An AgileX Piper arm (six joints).
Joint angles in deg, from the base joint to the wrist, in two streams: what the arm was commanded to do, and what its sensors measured. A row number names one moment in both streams.
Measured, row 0:
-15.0 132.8 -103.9 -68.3 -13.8 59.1
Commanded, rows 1 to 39:
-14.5 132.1 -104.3 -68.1 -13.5 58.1
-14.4 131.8 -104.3 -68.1 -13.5 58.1
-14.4 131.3 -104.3 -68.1 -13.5 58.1
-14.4 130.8 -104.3 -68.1 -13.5 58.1
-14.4 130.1 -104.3 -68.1 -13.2 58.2
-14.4 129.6 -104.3 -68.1 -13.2 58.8
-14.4 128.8 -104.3 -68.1 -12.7 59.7
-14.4 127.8 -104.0 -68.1 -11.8 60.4
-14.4 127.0 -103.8 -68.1 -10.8 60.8
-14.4 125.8 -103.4 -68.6 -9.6 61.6
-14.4 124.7 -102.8 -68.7 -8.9 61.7
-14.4 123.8 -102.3 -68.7 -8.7 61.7
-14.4 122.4 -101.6 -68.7 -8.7 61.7
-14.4 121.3 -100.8 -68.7 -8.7 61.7
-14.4 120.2 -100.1 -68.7 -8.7 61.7
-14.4 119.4 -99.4 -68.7 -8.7 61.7
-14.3 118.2 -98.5 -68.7 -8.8 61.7
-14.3 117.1 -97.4 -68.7 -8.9 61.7
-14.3 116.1 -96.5 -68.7 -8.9 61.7
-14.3 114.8 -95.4 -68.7 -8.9 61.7
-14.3 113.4 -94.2 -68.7 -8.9 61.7
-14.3 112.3 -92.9 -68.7 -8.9 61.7
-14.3 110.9 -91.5 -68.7 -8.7 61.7
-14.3 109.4 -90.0 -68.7 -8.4 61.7
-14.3 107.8 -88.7 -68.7 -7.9 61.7
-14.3 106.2 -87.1 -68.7 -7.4 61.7
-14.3 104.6 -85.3 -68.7 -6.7 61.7
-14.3 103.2 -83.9 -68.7 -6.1 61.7
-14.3 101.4 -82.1 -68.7 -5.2 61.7
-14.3 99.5 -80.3 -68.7 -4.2 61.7
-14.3 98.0 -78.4 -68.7 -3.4 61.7
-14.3 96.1 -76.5 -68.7 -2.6 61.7
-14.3 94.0 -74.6 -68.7 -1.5 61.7
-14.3 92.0 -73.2 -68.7 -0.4 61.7
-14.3 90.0 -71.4 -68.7 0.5 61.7
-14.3 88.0 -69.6 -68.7 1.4 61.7
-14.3 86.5 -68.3 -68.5 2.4 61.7
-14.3 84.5 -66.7 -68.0 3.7 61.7
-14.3 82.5 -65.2 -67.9 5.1 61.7
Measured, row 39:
-14.4 89.4 -70.2 -68.4 0.6 61.5
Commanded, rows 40 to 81:
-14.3 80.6 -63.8 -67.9 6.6 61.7
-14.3 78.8 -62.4 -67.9 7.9 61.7
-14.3 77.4 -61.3 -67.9 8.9 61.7
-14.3 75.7 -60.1 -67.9 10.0 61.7
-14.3 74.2 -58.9 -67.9 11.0 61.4
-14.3 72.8 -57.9 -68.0 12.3 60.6
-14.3 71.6 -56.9 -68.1 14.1 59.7
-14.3 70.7 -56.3 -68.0 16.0 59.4
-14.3 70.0 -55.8 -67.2 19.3 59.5
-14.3 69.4 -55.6 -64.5 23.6 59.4
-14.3 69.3 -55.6 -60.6 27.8 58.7
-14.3 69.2 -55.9 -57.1 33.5 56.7
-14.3 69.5 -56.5 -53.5 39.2 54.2
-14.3 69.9 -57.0 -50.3 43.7 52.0
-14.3 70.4 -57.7 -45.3 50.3 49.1
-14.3 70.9 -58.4 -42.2 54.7 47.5
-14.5 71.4 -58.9 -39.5 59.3 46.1
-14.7 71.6 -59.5 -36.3 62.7 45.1
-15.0 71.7 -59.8 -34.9 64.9 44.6
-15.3 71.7 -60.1 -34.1 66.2 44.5
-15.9 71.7 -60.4 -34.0 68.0 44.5
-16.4 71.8 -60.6 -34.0 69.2 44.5
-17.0 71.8 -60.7 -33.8 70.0 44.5
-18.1 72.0 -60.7 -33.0 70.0 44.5
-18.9 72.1 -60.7 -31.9 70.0 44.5
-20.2 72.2 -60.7 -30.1 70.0 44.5
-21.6 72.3 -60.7 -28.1 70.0 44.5
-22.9 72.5 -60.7 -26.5 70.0 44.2
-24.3 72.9 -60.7 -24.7 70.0 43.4
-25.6 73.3 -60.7 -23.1 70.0 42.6
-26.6 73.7 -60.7 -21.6 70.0 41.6
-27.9 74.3 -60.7 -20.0 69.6 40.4
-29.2 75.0 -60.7 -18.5 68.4 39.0
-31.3 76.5 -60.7 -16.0 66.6 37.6
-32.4 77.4 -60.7 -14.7 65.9 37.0
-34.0 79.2 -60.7 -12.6 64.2 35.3
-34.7 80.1 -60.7 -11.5 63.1 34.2
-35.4 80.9 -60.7 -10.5 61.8 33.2
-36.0 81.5 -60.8 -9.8 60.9 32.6
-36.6 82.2 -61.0 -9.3 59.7 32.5
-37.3 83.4 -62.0 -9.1 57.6 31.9
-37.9 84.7 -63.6 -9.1 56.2 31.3
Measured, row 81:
-36.0 82.1 -60.6 -10.0 61.0 33.7
